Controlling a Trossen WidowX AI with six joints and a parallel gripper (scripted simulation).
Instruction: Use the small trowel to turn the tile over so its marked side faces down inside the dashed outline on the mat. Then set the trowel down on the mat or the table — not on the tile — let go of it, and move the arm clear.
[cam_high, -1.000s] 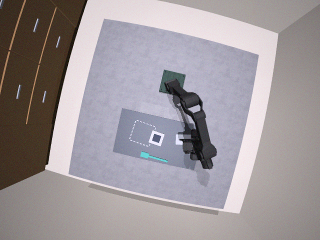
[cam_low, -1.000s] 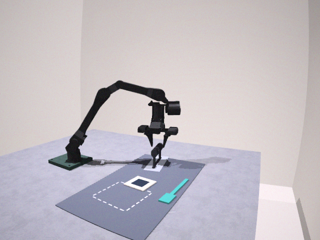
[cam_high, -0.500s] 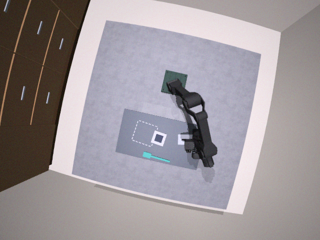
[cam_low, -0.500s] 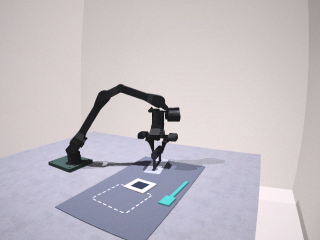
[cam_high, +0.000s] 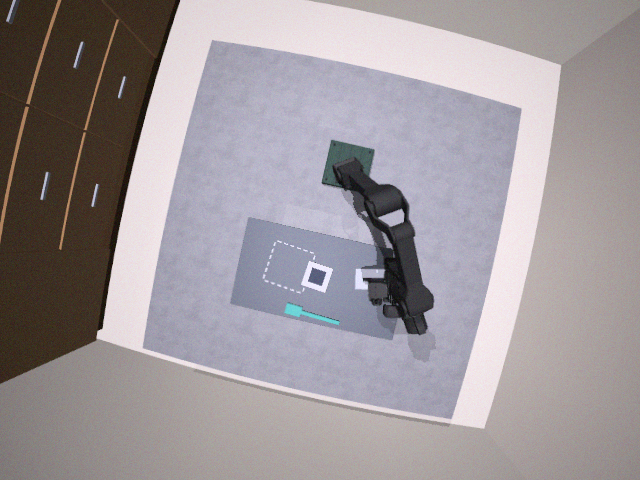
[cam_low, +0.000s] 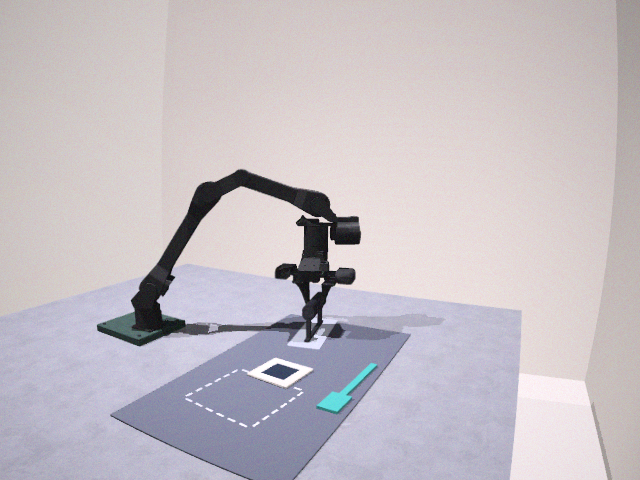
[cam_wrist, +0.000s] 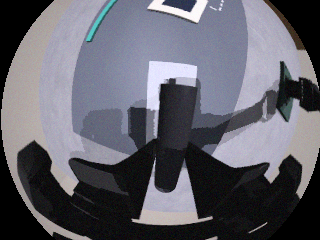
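The grey mat lies 3 cm ahead of my gripper tip, 23 cm to the right of it and 8 cm below it. Round my gripper tip: teal trowel 17 cm ahead, 26 cm to the right, 6 cm below; tile 2 cm ahead, 25 cm to the right, 6 cm below.
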